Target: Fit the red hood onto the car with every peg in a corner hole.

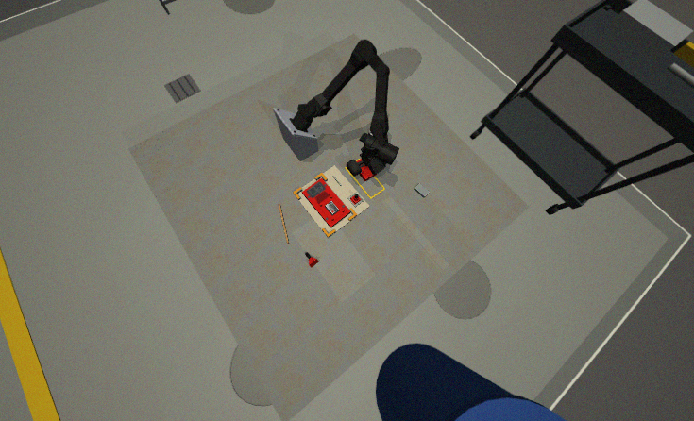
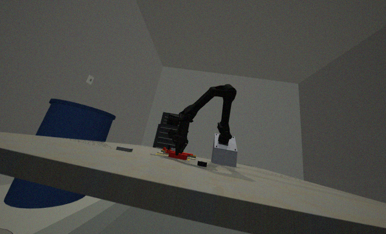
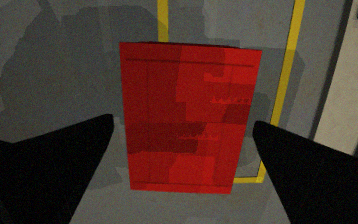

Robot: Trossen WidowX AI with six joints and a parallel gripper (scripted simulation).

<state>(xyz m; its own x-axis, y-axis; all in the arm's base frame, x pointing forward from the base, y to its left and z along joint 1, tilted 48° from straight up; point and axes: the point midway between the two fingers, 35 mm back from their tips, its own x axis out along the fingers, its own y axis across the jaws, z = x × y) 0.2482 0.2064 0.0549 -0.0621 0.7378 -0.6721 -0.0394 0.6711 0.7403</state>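
The red hood lies right at my gripper tip. Round my gripper tip: grey engine block (23 cm to the right, 9 cm ahead, 1 cm above); then thin orange rod (43 cm to the right, 3 cm ahead, 1 cm below).
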